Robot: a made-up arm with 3 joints. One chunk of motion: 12 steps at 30 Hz.
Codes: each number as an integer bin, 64 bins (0 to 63) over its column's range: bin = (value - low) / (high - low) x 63, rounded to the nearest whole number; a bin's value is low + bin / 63 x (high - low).
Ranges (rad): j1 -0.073..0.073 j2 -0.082..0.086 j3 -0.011..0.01
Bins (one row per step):
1: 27 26 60
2: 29 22 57
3: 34 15 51
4: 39 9 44
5: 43 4 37
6: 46 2 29
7: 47 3 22
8: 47 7 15
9: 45 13 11
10: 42 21 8
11: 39 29 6
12: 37 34 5
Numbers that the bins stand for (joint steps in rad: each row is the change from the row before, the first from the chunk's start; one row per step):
1: -0.01043 -0.01267 0.00900
2: -0.00579 -0.02333 0.00800
3: 0.00579 -0.04200 0.00600
4: 0.01738 -0.05800 0.00367
5: 0.02665 -0.07133 0.00133
6: 0.03360 -0.07667 -0.00133
7: 0.03592 -0.07400 -0.00367
8: 0.03592 -0.06333 -0.00600
9: 0.03129 -0.04733 -0.00733
10: 0.02433 -0.02600 -0.00833
11: 0.01738 -0.00467 -0.00900
12: 0.01275 0.00867 -0.00933

